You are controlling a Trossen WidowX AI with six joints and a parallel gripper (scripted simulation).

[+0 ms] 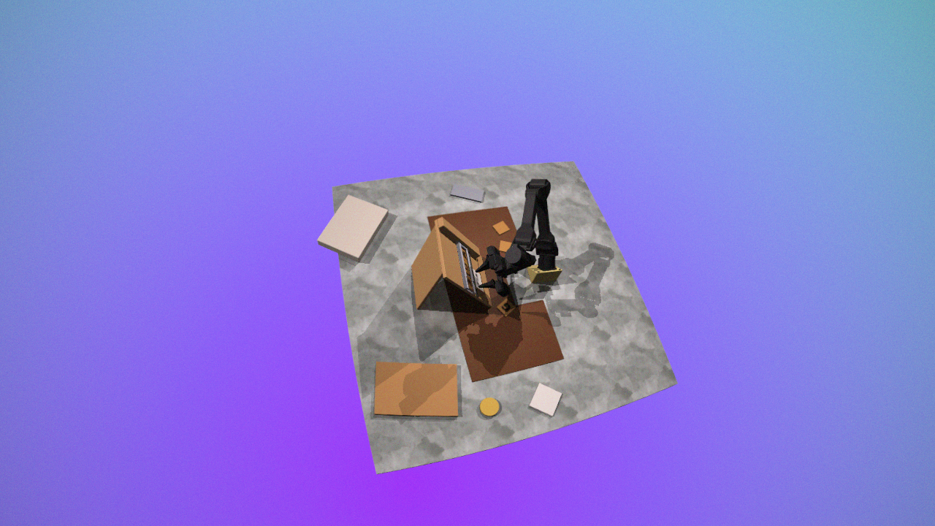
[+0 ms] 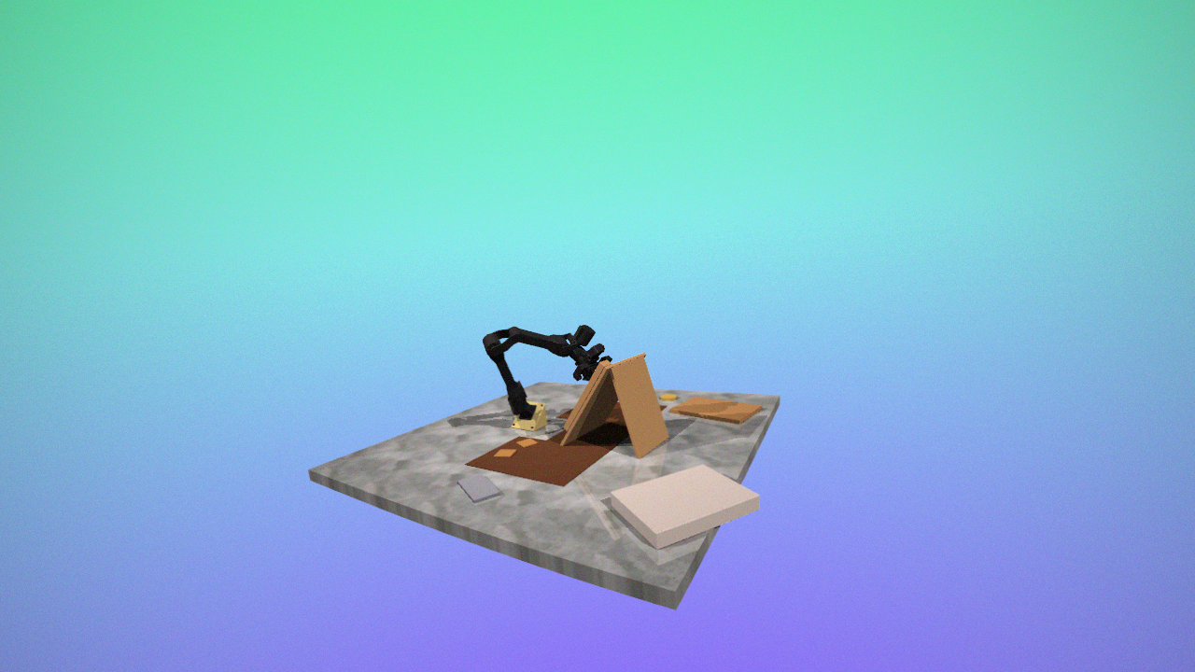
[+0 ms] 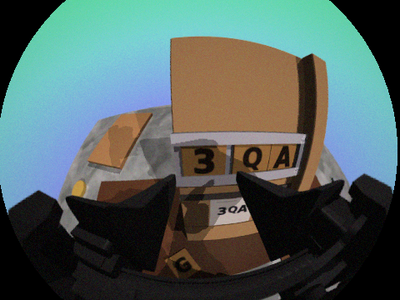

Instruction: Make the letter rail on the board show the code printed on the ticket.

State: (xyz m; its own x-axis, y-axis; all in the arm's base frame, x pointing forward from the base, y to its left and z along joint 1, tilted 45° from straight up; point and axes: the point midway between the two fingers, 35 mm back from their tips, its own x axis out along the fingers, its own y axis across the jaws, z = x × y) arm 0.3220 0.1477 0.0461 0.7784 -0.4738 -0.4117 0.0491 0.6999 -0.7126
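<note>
My gripper tip is now 30 mm past the white ticket, 50 mm to the left of it and 100 mm above it. The rest, counted from my gripper tip: orange panel (280 mm ahead, 330 mm to the left, 170 mm below); brown mat (140 mm behind, 60 mm to the right, 180 mm below); yellow disc (30 mm ahead, 440 mm to the left, 170 mm below).
</note>
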